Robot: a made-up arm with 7 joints. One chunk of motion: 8 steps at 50 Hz.
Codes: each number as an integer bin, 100 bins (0 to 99) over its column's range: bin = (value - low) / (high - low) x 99, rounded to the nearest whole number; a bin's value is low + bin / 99 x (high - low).
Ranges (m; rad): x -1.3..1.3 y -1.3..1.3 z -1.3..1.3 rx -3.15..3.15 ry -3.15..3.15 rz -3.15..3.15
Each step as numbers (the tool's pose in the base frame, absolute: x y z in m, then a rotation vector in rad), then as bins.
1 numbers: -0.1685 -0.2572 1.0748 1.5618 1.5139 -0.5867
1 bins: 43 40 90 74 73 40
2 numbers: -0.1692 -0.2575 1.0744 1.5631 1.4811 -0.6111
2 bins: 43 40 90 74 73 40
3 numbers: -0.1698 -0.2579 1.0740 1.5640 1.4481 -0.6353
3 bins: 43 40 90 74 72 40
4 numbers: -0.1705 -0.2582 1.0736 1.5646 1.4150 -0.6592
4 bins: 43 40 90 74 72 39
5 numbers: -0.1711 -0.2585 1.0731 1.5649 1.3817 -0.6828
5 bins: 43 40 90 74 71 39
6 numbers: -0.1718 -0.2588 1.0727 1.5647 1.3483 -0.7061
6 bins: 43 40 90 74 71 38
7 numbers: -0.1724 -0.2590 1.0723 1.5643 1.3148 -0.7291
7 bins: 43 40 90 74 70 38
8 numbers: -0.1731 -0.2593 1.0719 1.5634 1.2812 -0.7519
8 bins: 43 40 90 74 70 38
